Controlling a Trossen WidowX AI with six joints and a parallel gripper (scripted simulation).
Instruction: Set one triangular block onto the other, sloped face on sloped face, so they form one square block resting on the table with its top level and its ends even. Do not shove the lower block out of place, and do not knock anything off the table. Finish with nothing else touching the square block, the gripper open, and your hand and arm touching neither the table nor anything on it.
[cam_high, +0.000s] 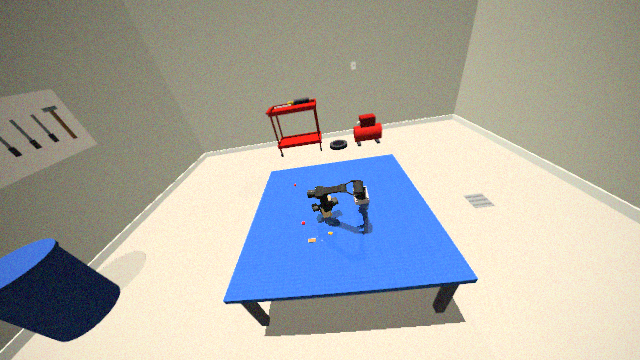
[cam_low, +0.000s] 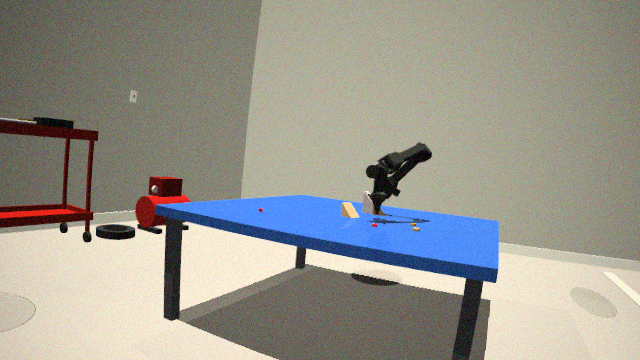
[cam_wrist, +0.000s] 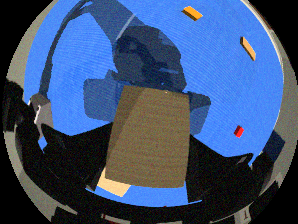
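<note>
The orange bit is 30 mm behind my gripper tip, 170 mm to the left of it and 30 mm below it. Round my gripper tip: tan piece (90 mm ahead, 210 mm to the left, 30 mm below); then triangular block (10 mm above).
</note>
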